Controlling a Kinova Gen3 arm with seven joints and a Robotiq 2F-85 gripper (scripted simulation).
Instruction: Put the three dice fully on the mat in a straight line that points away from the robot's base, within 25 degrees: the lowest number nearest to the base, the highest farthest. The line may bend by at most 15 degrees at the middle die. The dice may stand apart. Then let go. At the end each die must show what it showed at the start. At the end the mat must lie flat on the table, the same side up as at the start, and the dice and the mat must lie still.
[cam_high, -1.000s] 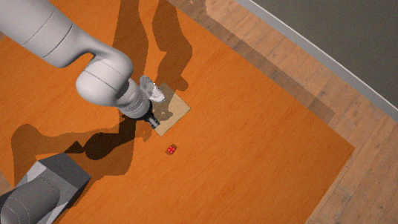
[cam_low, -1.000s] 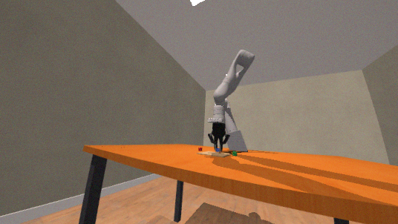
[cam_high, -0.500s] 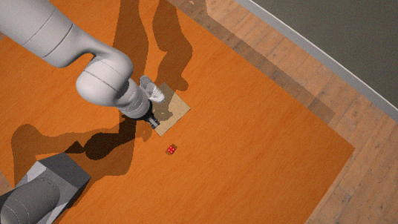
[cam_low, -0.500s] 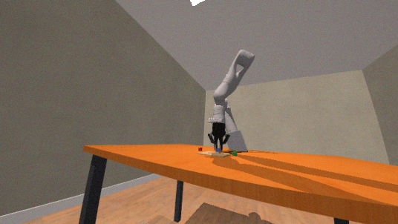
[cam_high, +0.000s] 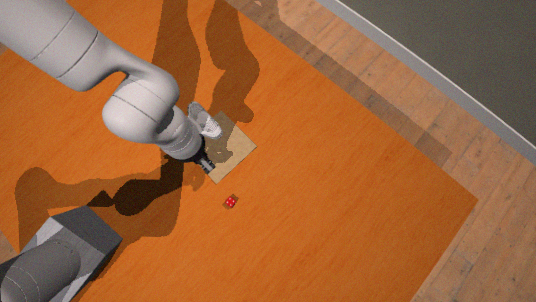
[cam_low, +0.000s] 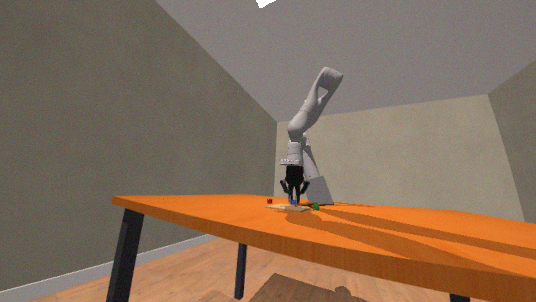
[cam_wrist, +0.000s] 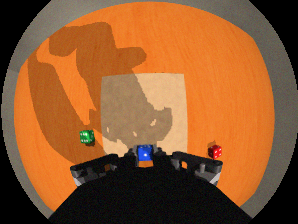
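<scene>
My gripper is now 10 mm above the blue die. Round my hand: green die: 40 mm ahead, 90 mm to the left, 20 mm below; then tan mat: 50 mm ahead, 10 mm to the right, 30 mm below; then red die: 50 mm behind, 120 mm to the right, 20 mm below.
</scene>
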